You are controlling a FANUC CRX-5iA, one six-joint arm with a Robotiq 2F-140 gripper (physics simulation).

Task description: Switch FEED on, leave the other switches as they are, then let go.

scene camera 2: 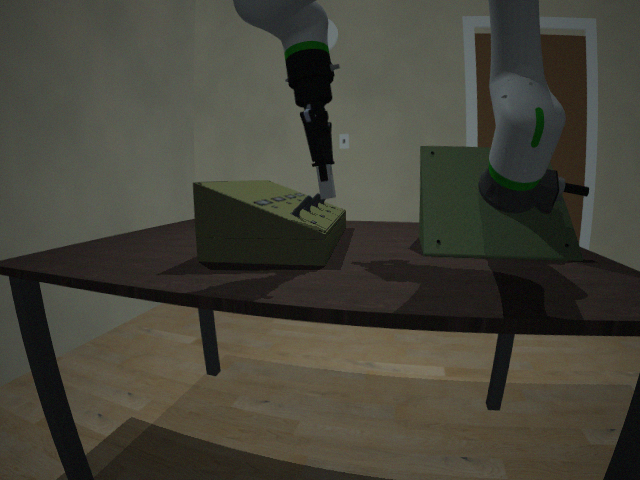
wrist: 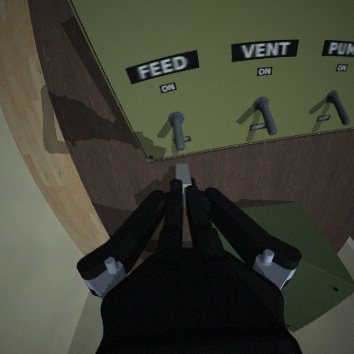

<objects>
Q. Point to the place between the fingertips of the gripper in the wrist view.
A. At 181,172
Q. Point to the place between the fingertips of the gripper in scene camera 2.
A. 328,198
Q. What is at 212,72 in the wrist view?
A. A sloped green switch box.
</objects>
